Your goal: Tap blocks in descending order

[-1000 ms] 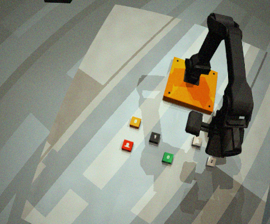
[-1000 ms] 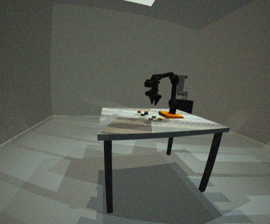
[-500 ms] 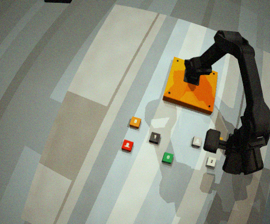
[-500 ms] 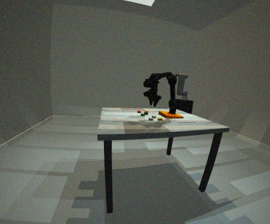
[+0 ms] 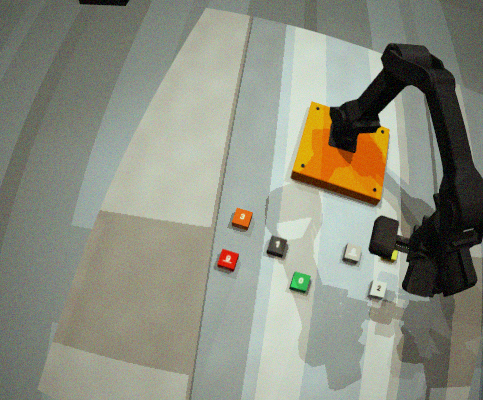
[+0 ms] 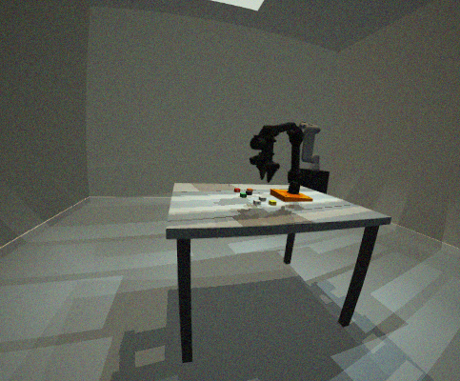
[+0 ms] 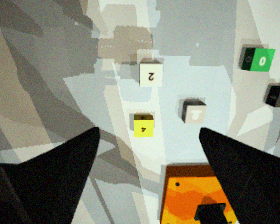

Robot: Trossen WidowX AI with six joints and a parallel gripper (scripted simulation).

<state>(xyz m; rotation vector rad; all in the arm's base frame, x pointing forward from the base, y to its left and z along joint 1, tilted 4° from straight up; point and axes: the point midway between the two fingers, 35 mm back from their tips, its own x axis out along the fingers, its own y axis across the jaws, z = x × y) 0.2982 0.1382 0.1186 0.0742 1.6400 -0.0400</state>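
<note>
Right now the red block is 30 mm ahead of my gripper tip, 320 mm to the right of it and 110 mm below it. Also, from my gripper tip: dark block: 20 mm behind, 240 mm to the right, 110 mm below; white block marked 2: 30 mm ahead, 10 mm to the right, 110 mm below; green block: 40 mm ahead, 180 mm to the right, 110 mm below.
</note>
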